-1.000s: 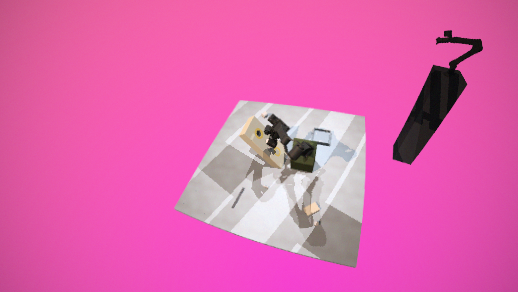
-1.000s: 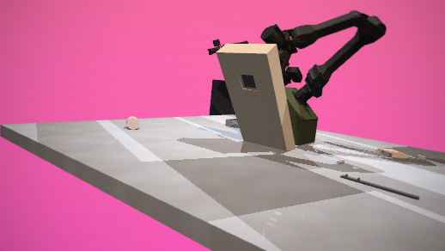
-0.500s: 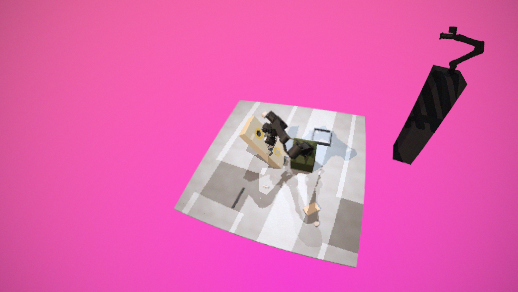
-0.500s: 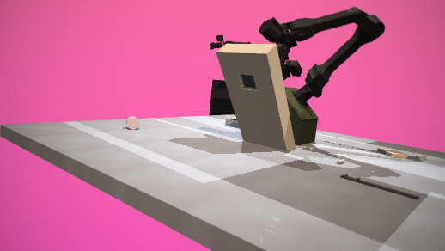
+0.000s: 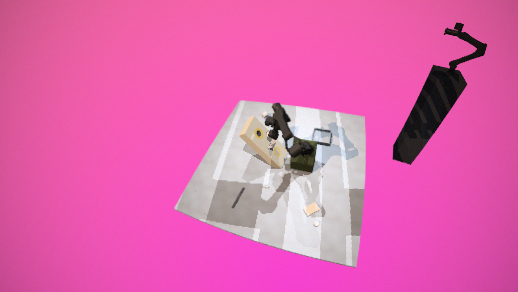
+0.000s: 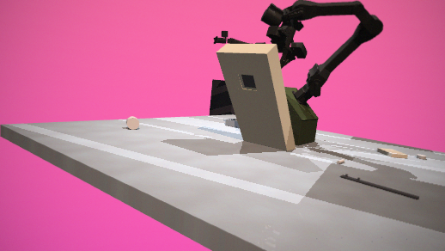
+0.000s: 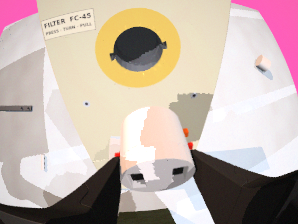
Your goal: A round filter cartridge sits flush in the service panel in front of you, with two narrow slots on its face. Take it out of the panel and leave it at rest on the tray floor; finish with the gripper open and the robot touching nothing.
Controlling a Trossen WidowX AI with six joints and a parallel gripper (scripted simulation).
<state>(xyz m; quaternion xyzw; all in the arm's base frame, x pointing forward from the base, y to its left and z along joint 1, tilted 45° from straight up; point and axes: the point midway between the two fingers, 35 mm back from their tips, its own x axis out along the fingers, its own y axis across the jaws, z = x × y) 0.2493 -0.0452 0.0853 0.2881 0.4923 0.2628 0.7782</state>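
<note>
The tray lies 280 mm behind my gripper tip, 320 mm to the right of it and 260 mm below it. The rest, counted from my gripper tip: tan block (400 mm behind, 300 mm to the left, 260 mm below); tan service panel (60 mm ahead, 10 mm to the left, 100 mm below); white round filter cartridge (right at my gripper tip).
</note>
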